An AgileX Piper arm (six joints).
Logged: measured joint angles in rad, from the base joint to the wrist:
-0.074 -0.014 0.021 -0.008 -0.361 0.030
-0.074 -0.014 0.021 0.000 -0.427 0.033
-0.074 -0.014 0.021 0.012 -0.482 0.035
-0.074 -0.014 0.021 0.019 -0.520 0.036
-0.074 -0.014 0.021 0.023 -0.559 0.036
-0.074 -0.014 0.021 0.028 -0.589 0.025
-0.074 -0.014 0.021 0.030 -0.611 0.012
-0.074 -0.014 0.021 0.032 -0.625 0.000
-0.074 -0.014 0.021 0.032 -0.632 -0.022
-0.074 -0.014 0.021 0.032 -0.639 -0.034
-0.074 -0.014 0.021 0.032 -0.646 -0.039
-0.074 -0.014 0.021 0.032 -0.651 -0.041
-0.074 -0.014 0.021 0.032 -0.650 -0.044
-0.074 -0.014 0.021 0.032 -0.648 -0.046
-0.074 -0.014 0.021 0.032 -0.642 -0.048
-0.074 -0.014 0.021 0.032 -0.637 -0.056
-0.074 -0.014 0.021 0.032 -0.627 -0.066
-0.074 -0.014 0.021 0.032 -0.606 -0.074
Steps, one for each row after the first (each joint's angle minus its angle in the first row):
0.000 0.000 0.000 0.008 -0.066 0.003
0.000 0.000 0.000 0.020 -0.121 0.005
0.000 0.000 0.000 0.027 -0.159 0.006
0.000 0.000 0.000 0.031 -0.198 0.006
0.000 0.000 0.000 0.036 -0.228 -0.005
0.000 0.000 0.000 0.038 -0.250 -0.018
0.000 0.000 0.000 0.040 -0.264 -0.030
0.000 0.000 0.000 0.040 -0.271 -0.052
0.000 0.000 0.000 0.040 -0.278 -0.064
0.000 0.000 0.000 0.040 -0.285 -0.069
0.000 0.000 0.000 0.040 -0.290 -0.071
0.000 0.000 0.000 0.040 -0.289 -0.074
0.000 0.000 0.000 0.040 -0.287 -0.076
0.000 0.000 0.000 0.040 -0.281 -0.078
0.000 0.000 0.000 0.040 -0.276 -0.086
0.000 0.000 0.000 0.040 -0.266 -0.096
0.000 0.000 0.000 0.040 -0.245 -0.104

